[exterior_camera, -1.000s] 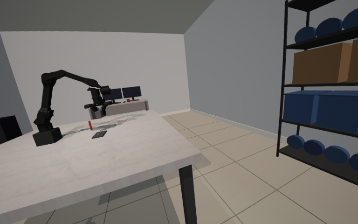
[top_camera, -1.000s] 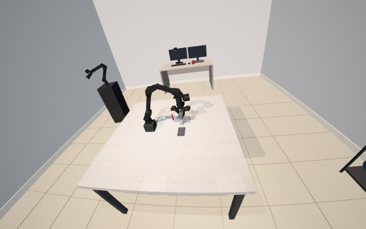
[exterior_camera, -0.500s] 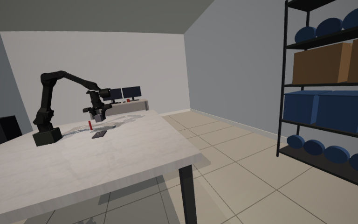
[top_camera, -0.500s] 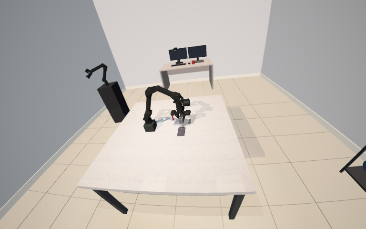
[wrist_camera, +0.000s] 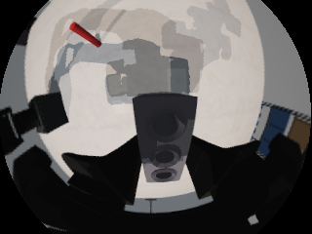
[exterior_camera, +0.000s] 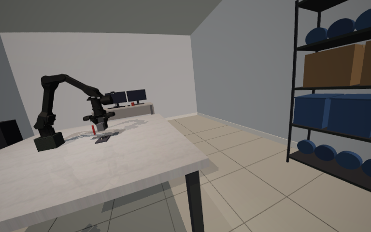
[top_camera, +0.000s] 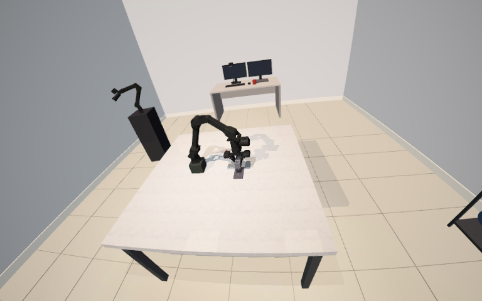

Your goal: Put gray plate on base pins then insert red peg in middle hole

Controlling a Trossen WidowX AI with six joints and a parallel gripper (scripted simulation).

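The red peg is 20 cm to the left of my gripper tip, 9 cm behind it and 4 cm below it. Also, from my gripper tip: gray plate: 3 cm above.
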